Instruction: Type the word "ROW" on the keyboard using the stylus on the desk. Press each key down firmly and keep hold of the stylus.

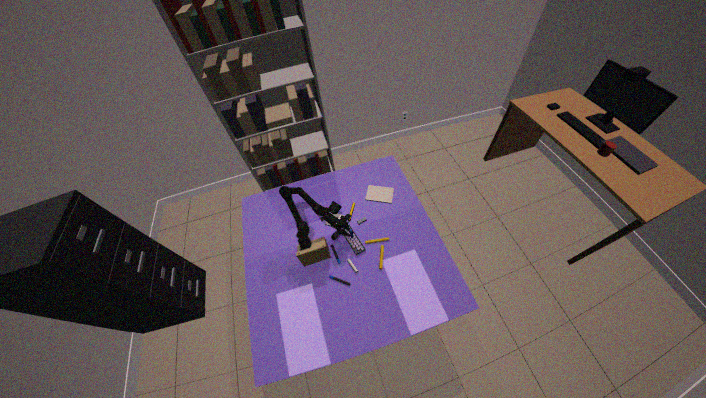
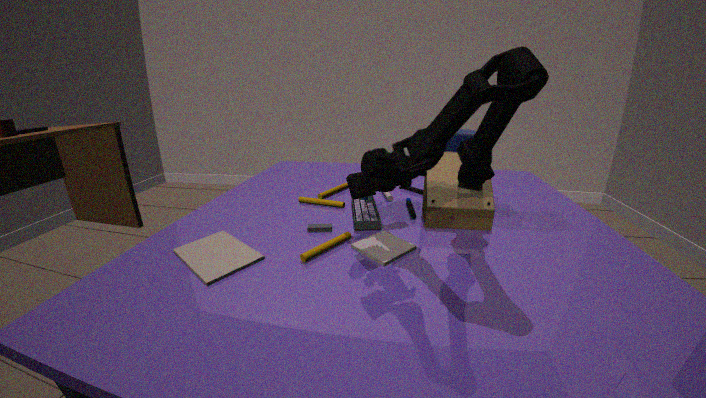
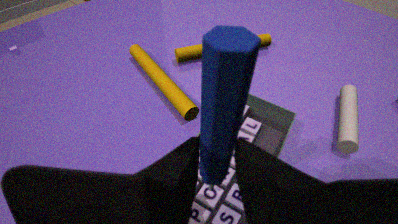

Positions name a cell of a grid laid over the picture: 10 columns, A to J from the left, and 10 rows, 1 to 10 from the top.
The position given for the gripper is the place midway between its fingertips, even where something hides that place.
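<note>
Image 2 shows the gripper (image 2: F5) together with a beige tile (image 2: D7). In image 3 the gripper (image 3: F7) appears again, along with a blue hexagonal stylus (image 3: F3) and a white stick (image 3: I6), while the beige tile is out of frame in image 3.
</note>
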